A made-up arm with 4 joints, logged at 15 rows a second.
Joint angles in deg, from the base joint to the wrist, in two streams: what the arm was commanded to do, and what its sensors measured. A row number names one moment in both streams.
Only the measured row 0 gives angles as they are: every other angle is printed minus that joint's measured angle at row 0.
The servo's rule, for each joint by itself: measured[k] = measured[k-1] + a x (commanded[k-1-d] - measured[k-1]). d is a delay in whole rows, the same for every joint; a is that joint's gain. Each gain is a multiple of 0.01, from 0.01 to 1. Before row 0 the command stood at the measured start. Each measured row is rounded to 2 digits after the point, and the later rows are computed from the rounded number. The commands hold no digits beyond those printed.
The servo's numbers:
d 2
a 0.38 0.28 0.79 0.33
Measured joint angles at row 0:
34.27, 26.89, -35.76, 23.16
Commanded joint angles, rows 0 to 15:
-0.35, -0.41, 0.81, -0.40
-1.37, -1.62, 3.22, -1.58
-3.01, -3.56, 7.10, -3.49
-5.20, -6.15, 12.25, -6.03
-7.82, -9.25, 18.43, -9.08
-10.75, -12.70, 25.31, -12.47
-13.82, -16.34, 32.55, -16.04
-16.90, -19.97, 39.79, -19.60
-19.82, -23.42, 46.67, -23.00
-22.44, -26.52, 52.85, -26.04
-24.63, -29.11, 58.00, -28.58
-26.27, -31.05, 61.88, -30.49
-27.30, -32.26, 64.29, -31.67
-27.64, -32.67, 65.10, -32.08
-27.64, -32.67, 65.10, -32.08
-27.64, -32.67, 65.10, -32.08
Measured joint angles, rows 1 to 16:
0.00, 0.00, 0.00, 0.00
0.00, 0.00, 0.00, 0.00
-0.13, -0.11, 0.64, -0.13
-0.60, -0.53, 2.68, -0.61
-1.52, -1.38, 6.17, -1.56
-2.92, -2.72, 10.97, -3.04
-4.78, -4.55, 16.86, -5.03
-7.05, -6.83, 23.54, -7.49
-9.62, -9.49, 30.66, -10.31
-12.39, -12.42, 37.87, -13.38
-15.21, -15.50, 44.82, -16.55
-17.96, -18.59, 51.16, -19.68
-20.49, -21.54, 56.56, -22.62
-22.69, -24.20, 60.76, -25.22
-24.44, -26.46, 63.55, -27.35
-25.66, -28.20, 64.77, -28.91

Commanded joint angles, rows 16 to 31:
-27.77, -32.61, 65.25, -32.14
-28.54, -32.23, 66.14, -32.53
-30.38, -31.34, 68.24, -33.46
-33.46, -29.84, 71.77, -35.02
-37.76, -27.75, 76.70, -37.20
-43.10, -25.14, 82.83, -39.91
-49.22, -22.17, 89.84, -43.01
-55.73, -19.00, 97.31, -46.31
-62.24, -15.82, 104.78, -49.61
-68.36, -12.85, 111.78, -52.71
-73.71, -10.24, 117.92, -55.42
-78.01, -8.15, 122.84, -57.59
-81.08, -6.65, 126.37, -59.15
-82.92, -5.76, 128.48, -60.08
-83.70, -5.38, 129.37, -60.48
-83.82, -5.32, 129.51, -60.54
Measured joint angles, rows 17 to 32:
-26.41, -29.45, 65.03, -29.96
-26.88, -30.35, 65.09, -30.66
-27.22, -30.98, 65.22, -31.15
-27.72, -31.33, 65.95, -31.61
-28.73, -31.33, 67.76, -32.22
-30.53, -30.91, 70.93, -33.14
-33.28, -30.03, 75.49, -34.48
-37.01, -28.66, 81.29, -36.27
-41.65, -26.84, 88.04, -38.49
-47.00, -24.64, 95.36, -41.07
-52.79, -22.17, 102.80, -43.89
-58.71, -19.56, 109.89, -46.80
-64.41, -16.95, 116.23, -49.64
-69.58, -14.49, 121.45, -52.26
-73.95, -12.29, 125.34, -54.53
-77.36, -10.46, 127.82, -56.36

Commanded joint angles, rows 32 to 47:
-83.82, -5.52, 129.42, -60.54
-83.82, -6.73, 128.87, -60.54
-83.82, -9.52, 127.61, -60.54
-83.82, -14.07, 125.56, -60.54
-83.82, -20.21, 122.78, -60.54
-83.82, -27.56, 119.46, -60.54
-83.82, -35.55, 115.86, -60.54
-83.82, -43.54, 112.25, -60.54
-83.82, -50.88, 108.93, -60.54
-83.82, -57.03, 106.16, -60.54
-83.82, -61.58, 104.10, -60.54
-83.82, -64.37, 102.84, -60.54
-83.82, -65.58, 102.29, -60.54
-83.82, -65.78, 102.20, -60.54
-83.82, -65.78, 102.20, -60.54
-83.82, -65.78, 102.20, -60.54
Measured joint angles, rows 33 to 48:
-79.77, -9.04, 129.04, -57.72
-81.31, -8.00, 129.41, -58.65
-82.26, -7.31, 129.42, -59.27
-82.85, -7.15, 128.99, -59.69
-83.22, -7.81, 127.90, -59.97
-83.45, -9.56, 126.05, -60.16
-83.59, -12.54, 123.47, -60.29
-83.68, -16.75, 120.30, -60.37
-83.73, -22.01, 116.79, -60.43
-83.76, -28.04, 113.20, -60.47
-83.78, -34.44, 109.83, -60.49
-83.80, -40.77, 106.93, -60.51
-83.81, -46.60, 104.69, -60.52
-83.81, -51.58, 103.23, -60.53
-83.81, -55.50, 102.49, -60.53
-83.81, -58.38, 102.26, -60.53

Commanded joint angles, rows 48 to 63:
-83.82, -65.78, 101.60, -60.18
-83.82, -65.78, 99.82, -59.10
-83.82, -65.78, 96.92, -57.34
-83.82, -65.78, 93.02, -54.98
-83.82, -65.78, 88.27, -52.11
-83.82, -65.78, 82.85, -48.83
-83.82, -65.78, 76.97, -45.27
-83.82, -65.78, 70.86, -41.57
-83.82, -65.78, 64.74, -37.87
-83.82, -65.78, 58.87, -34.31
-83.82, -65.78, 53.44, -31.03
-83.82, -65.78, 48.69, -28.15
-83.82, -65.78, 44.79, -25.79
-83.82, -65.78, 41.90, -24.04
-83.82, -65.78, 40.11, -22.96
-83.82, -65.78, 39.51, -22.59
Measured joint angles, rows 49 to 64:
-83.81, -60.45, 102.21, -60.53
-83.81, -61.94, 102.20, -60.53
-83.81, -63.02, 101.73, -60.41
-83.81, -63.79, 100.22, -59.98
-83.81, -64.35, 97.61, -59.11
-83.81, -64.75, 93.98, -57.75
-83.81, -65.04, 89.47, -55.89
-83.81, -65.25, 84.24, -53.56
-83.81, -65.40, 78.50, -50.82
-83.81, -65.51, 72.46, -47.77
-83.81, -65.59, 66.36, -44.50
-83.81, -65.64, 60.44, -41.14
-83.81, -65.68, 54.91, -37.80
-83.81, -65.71, 50.00, -34.62
-83.81, -65.73, 45.88, -31.71
-83.81, -65.74, 42.74, -29.18

